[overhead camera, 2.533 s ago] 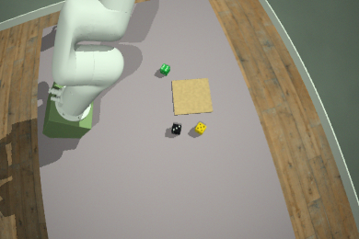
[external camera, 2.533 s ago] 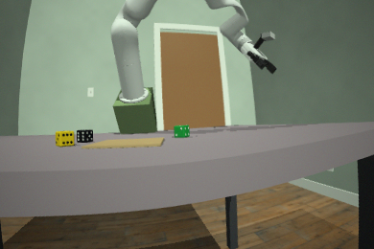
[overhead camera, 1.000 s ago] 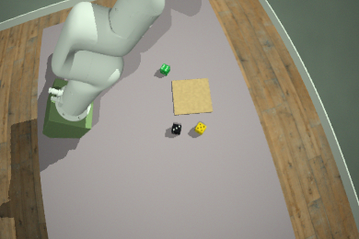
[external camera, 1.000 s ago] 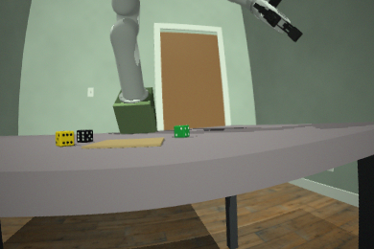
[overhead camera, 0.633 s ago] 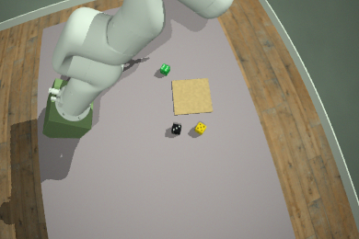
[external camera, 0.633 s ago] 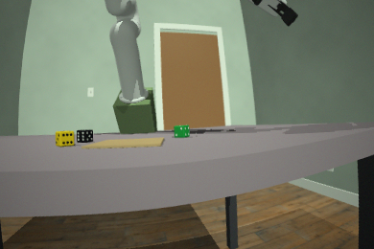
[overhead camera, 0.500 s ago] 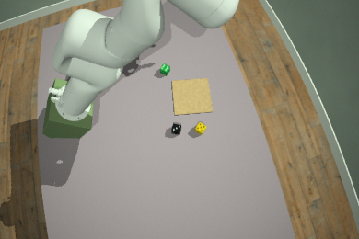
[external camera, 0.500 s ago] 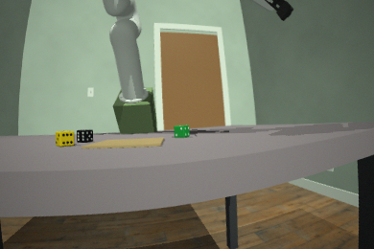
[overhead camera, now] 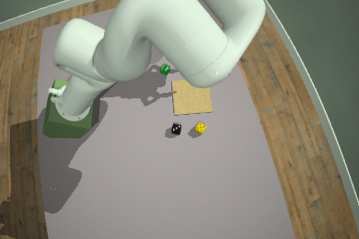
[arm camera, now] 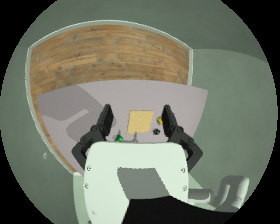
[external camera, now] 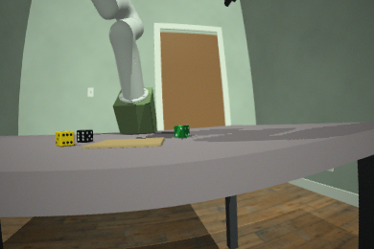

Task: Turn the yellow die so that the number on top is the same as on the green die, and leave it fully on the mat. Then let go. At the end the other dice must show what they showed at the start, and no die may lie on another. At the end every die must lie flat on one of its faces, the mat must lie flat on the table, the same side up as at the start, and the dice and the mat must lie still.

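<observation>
My hand is 290 mm to the left of the yellow die, 230 mm above it and 130 mm past it. The rest, counted from my hand: green die (250 mm behind, 230 mm below, 50 mm to the right); then black die (290 mm to the right, 230 mm below, 210 mm behind); then mat (240 mm below, 160 mm to the right, 150 mm behind).
</observation>
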